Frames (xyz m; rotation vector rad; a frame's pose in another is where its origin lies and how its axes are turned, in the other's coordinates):
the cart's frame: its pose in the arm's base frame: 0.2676 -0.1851 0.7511 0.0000 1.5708 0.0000
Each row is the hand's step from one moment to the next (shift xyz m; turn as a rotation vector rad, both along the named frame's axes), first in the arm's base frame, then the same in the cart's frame.
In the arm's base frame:
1: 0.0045 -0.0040 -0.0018 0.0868 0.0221 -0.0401
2: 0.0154 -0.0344 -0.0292 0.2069 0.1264 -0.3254
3: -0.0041 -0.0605 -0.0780 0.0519 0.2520 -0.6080
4: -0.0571 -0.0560 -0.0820 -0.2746 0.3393 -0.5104
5: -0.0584 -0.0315 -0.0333 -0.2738 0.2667 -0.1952
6: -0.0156 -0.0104 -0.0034 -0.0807 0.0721 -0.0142
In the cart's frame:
1: 0.0018 -0.0040 0.0045 0.0401 0.0221 0.0868
2: 0.0292 -0.0344 0.0154 0.3254 0.1264 0.2069
3: 0.0780 -0.0605 -0.0041 0.6080 0.2520 0.0519
4: 0.0820 -0.0560 -0.0571 0.5104 0.3393 -0.2746
5: 0.0333 -0.0315 -0.0584 0.1952 0.2667 -0.2738
6: 0.0034 -0.0104 -0.0156 0.0142 0.0721 -0.0807

